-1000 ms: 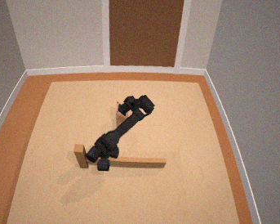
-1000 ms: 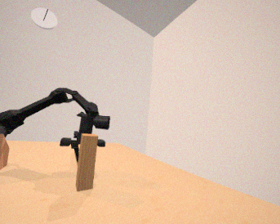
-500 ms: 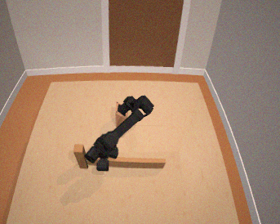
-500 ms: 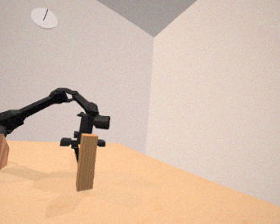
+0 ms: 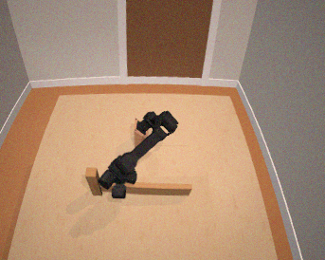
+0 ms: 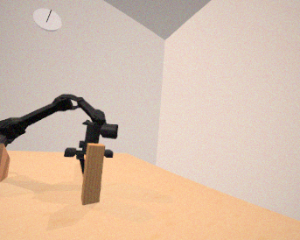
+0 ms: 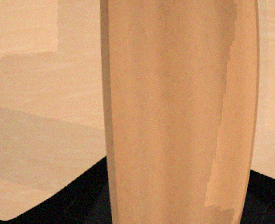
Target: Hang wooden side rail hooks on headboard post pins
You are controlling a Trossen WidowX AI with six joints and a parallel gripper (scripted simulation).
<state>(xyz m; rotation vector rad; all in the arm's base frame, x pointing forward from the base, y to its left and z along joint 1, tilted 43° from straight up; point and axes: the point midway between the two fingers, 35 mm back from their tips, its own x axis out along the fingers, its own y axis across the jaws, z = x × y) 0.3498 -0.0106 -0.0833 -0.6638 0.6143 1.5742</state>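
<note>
Now: gripper tip 10 mm short of the headboard post, 130 mm to the left of it and 40 mm below it.
</note>
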